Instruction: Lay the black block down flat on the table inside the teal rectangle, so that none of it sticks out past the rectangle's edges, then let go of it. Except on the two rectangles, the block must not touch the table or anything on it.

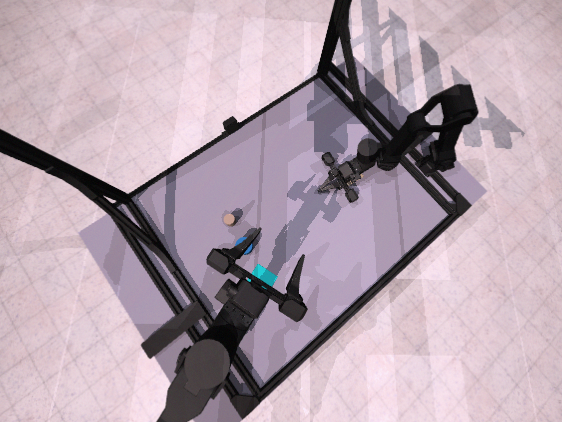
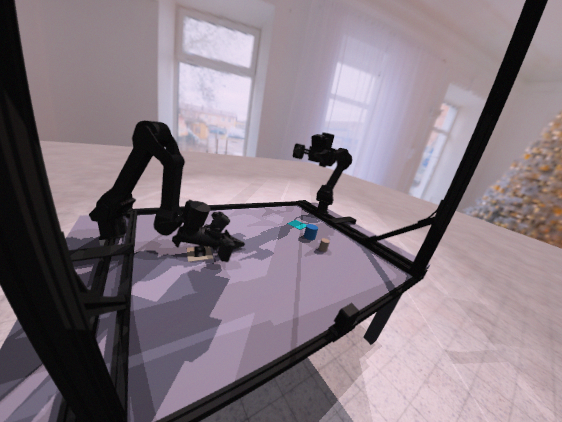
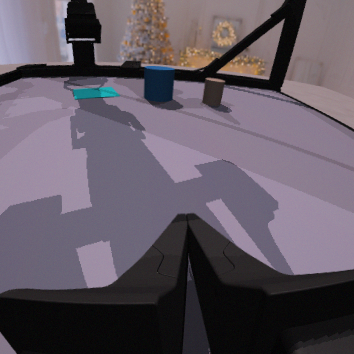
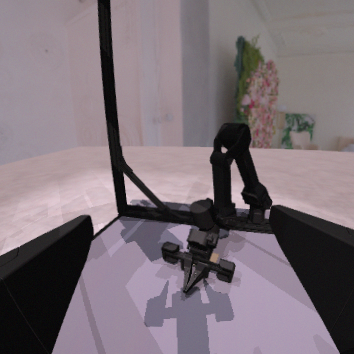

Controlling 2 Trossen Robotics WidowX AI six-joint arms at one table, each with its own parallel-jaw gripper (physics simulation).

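Seen in the pictures: left gripper, fingertip midpoint: (image 1: 317, 191) (image 2: 244, 244) (image 3: 185, 221) (image 4: 184, 291); right gripper, fingertip midpoint: (image 1: 282, 241) (image 2: 303, 152) (image 4: 182, 218); left arm's base, origin of the base link: (image 1: 427, 166) (image 2: 113, 233) (image 4: 255, 219); right arm's base, origin of the base link: (image 2: 321, 211) (image 3: 84, 65).
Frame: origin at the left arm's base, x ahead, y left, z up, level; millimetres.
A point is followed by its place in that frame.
The teal rectangle (image 1: 262, 271) @[x 699, y -54, z -18 mm] (image 2: 297, 224) @[x 717, y -33, z -18 mm] (image 3: 95, 93) @[x 705, y -38, z -18 mm] lies flat on the table, with no block on the part that shows. A beige rectangle (image 2: 192, 257) @[x 219, y -164, z -18 mm] (image 4: 215, 258) @[x 234, y -114, z -18 mm] lies mostly under my left gripper and wrist. A dark shape (image 2: 200, 251) @[x 243, y -164, z 0 mm] on it may be the black block; the arm hides much of it and I cannot tell clearly. My left gripper (image 1: 320, 190) @[x 390, y -159, z -1 mm] (image 2: 242, 244) @[x 390, y -159, z -1 mm] (image 3: 185, 221) @[x 390, y -159, z -1 mm] (image 4: 184, 291) @[x 390, y -159, z -1 mm] is shut and empty, low over the table beyond the beige rectangle. My right gripper (image 1: 281, 243) @[x 627, y -79, z 325 mm] (image 4: 182, 218) @[x 627, y -79, z 325 mm] is open and empty, held high near the teal rectangle.
A blue cylinder (image 1: 240, 243) (image 2: 310, 231) @[x 679, y -169, z 20 mm] (image 3: 158, 84) @[x 673, y -151, z 9 mm] stands beside the teal rectangle. A smaller tan cylinder (image 1: 229, 219) @[x 689, y -247, z 22 mm] (image 2: 324, 244) @[x 677, y -261, z 13 mm] (image 3: 213, 92) @[x 673, y -246, z 3 mm] stands near the blue one, apart from it. Black frame rails edge the table, with upright posts at its corners.
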